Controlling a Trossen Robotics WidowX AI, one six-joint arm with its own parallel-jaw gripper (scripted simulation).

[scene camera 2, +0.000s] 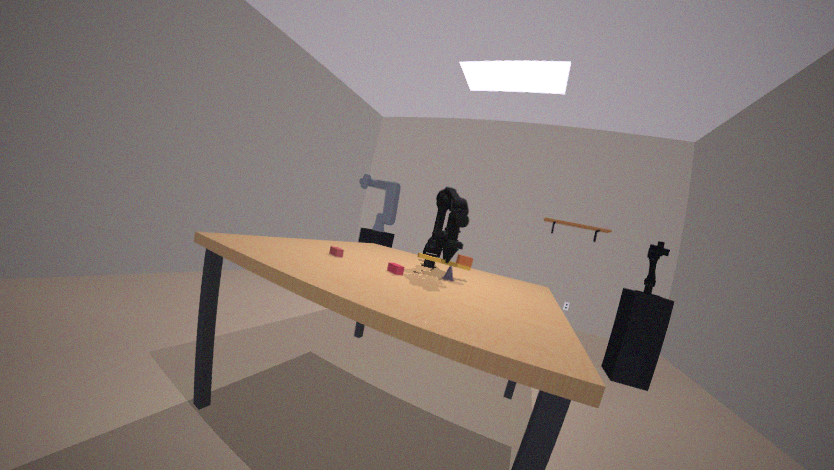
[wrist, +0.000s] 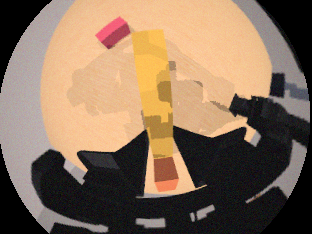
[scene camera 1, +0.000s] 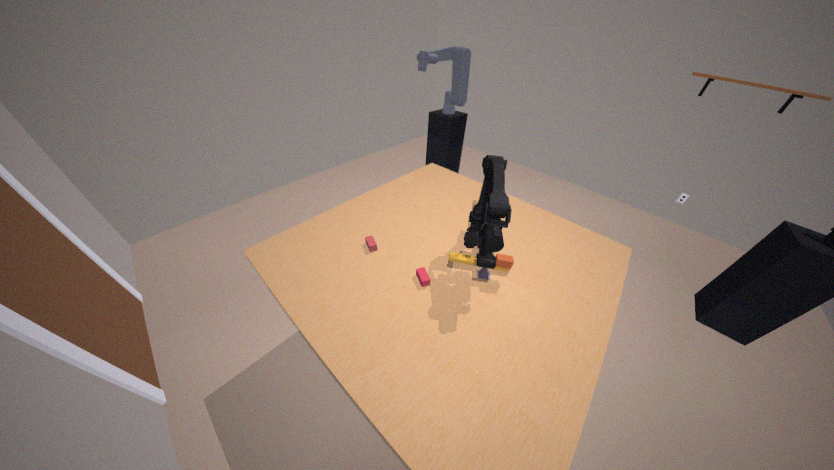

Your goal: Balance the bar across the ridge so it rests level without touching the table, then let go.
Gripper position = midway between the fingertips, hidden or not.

My gripper (wrist: pixel 159 130) carries a bar (wrist: pixel 152 66).
